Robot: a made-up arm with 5 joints.
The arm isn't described. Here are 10 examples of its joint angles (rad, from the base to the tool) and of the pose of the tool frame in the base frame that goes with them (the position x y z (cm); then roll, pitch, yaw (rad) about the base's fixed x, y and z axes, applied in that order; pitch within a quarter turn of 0, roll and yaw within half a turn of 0).
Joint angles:
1: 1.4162 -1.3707 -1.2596 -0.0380 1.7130
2: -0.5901 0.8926 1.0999 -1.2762 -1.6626
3: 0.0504 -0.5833 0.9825 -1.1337 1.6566
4: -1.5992 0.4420 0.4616 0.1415 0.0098
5: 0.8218 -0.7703 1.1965 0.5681 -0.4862
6: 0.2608 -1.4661 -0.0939 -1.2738 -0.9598
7: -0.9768 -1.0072 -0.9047 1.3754 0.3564
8: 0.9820 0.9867 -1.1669 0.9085 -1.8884
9: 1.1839 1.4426 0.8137 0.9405 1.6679
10: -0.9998 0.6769 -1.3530 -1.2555 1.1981
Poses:
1: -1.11 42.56 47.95 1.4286 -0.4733 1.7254
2: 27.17 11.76 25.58 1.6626 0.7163 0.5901
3: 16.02 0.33 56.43 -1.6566 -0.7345 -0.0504
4: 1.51 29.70 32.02 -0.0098 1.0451 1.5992
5: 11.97 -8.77 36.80 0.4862 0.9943 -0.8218
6: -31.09 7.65 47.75 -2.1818 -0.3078 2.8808
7: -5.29 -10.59 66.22 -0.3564 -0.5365 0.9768
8: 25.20 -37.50 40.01 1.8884 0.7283 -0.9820
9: 5.85 -0.79 21.43 1.4737 -0.0552 1.9577
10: 10.86 14.34 67.61 1.9435 -1.2100 -2.1418
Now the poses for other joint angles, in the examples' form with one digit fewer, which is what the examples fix.
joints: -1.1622 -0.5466 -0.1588 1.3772 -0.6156
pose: 9.1 11.2 56.5 0.616 0.672 1.162
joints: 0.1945 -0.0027 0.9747 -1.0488 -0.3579
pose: 26.9 -4.5 49.4 0.358 -0.077 -0.195
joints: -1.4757 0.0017 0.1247 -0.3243 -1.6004
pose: 8.9 25.5 59.8 1.600 -0.198 1.476
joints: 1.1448 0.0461 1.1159 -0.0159 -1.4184
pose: 10.2 -19.4 31.6 1.418 1.146 -1.145
